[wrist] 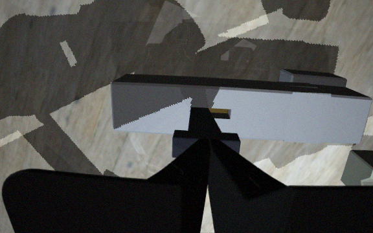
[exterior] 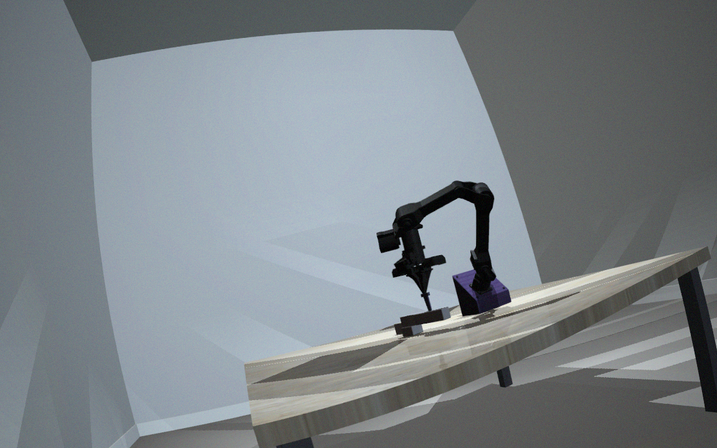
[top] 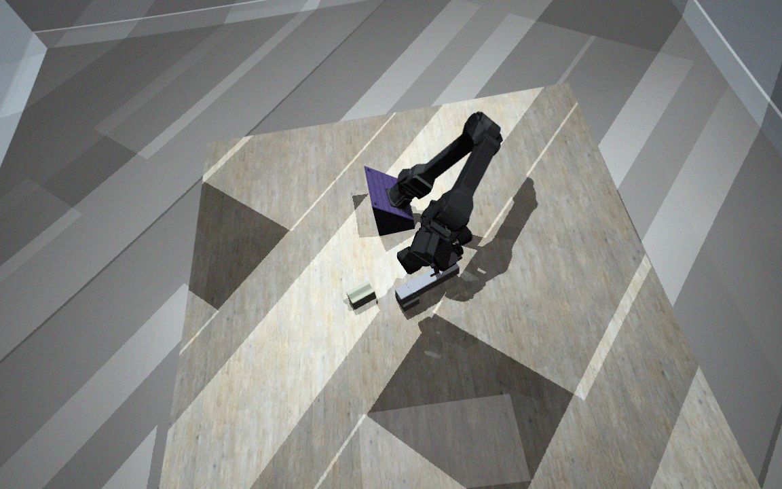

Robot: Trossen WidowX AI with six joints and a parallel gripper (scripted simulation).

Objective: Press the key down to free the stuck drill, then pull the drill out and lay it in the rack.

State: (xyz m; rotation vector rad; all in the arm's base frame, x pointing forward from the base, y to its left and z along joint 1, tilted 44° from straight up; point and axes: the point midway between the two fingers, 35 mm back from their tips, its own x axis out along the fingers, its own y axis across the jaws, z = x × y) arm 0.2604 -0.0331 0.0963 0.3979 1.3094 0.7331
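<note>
The dark key lies 30 mm below my gripper tip. From my gripper tip the other things lie so: rack: 20 mm behind, 210 mm to the right, 110 mm below; then grey housing block: 10 mm ahead, 30 mm to the right, 80 mm below; then drill: 10 mm ahead, 50 mm to the right, 80 mm below.
</note>
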